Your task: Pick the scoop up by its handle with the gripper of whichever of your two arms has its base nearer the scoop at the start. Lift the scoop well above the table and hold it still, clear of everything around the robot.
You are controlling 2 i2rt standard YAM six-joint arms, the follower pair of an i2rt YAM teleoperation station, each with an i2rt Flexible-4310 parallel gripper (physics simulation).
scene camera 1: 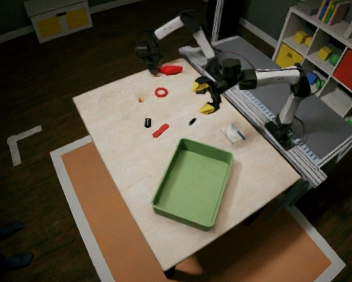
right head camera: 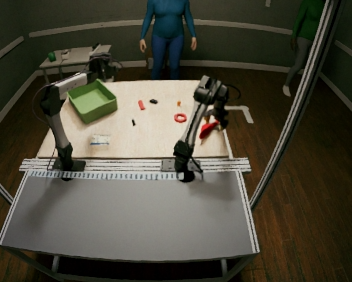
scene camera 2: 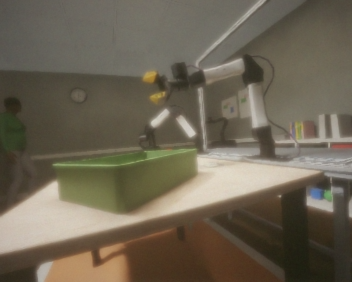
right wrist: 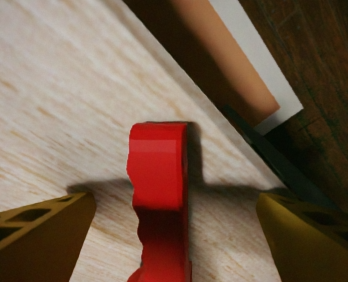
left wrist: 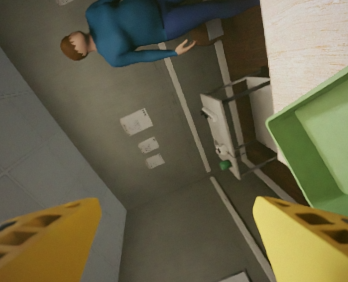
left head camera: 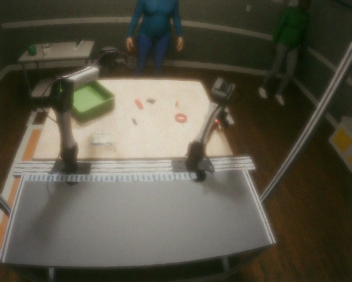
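Pixels of known places: left gripper, fingertip midpoint: (scene camera 1: 195, 102) (right head camera: 104, 62) (scene camera 2: 146, 88) (left wrist: 177, 205); right gripper, fingertip midpoint: (scene camera 1: 156, 71) (right head camera: 214, 126) (right wrist: 175, 200) (left head camera: 214, 127); left arm's base, link origin: (scene camera 1: 278, 136) (right head camera: 69, 165) (scene camera 2: 267, 159) (left head camera: 72, 168); right arm's base, link origin: (scene camera 1: 213, 73) (right head camera: 180, 166) (scene camera 2: 199, 153) (left head camera: 190, 165).
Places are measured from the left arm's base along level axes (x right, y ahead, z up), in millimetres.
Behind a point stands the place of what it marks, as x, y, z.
The red scoop (right head camera: 208, 130) @[758, 324, -1] (scene camera 1: 171, 70) @[712, 302, 35] (right wrist: 157, 160) @[819, 403, 8] lies on the table near the right arm's side edge. In the right wrist view its grooved handle points up the picture and its lower part runs out of view. My right gripper (right wrist: 175, 200) @[798, 368, -9] is open and low over the table, with a yellow finger on each side of the handle and a gap on both sides. In the right head camera view the right arm partly screens the scoop. My left gripper (scene camera 1: 197, 98) @[132, 497, 354] (scene camera 2: 152, 87) @[132, 497, 354] (left wrist: 177, 205) @[132, 497, 354] is open and empty, raised above the table, far from the scoop.
A red ring (right head camera: 180, 118) @[591, 405, 7] (scene camera 1: 161, 92) @[565, 443, 5] lies near the scoop. A red bar (scene camera 1: 160, 130) @[321, 566, 0], small dark pieces (scene camera 1: 147, 122) @[399, 607, 5] (scene camera 1: 192, 121) @[302, 380, -2], a small orange piece (scene camera 1: 140, 99) @[572, 576, 15] and a packet (scene camera 1: 233, 133) @[134, 216, -9] lie farther along. A green bin (scene camera 1: 192, 185) @[-34, 571, -7] (scene camera 2: 90, 187) @[-191, 683, 35] stands on the table.
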